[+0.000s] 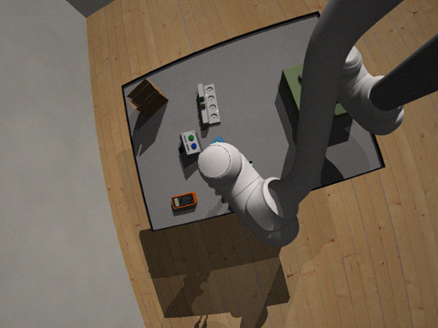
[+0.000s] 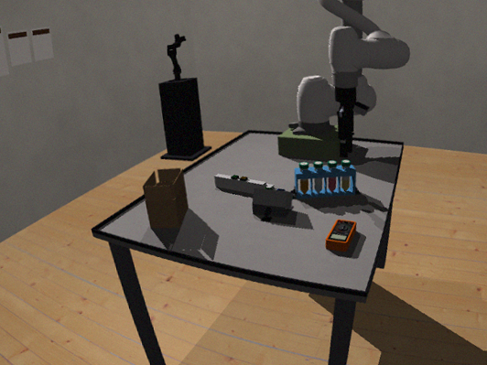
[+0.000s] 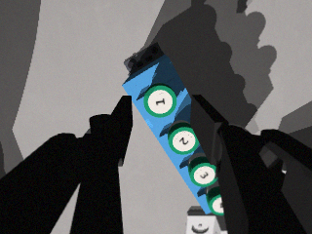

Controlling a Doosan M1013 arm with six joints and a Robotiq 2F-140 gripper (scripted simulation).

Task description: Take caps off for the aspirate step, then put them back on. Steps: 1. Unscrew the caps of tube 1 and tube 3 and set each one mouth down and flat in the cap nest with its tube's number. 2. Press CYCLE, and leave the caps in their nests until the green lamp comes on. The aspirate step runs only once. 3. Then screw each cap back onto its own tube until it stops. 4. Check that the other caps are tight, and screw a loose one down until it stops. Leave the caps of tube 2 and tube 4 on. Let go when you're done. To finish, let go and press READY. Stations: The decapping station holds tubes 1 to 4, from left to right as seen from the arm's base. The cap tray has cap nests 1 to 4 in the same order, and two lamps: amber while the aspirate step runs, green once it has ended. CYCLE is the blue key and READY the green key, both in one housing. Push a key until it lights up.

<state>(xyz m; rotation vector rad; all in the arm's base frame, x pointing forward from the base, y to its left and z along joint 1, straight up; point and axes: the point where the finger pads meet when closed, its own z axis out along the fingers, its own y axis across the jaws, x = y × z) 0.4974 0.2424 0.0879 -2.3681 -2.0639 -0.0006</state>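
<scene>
My hand is 6 cm above the cap 1. Also, from my hand: cap 2: 2 cm ahead, 5 cm to the right, 6 cm below; green key: 18 cm ahead, 24 cm to the right, 11 cm below; blue key: 18 cm ahead, 19 cm to the right, 11 cm below.
</scene>
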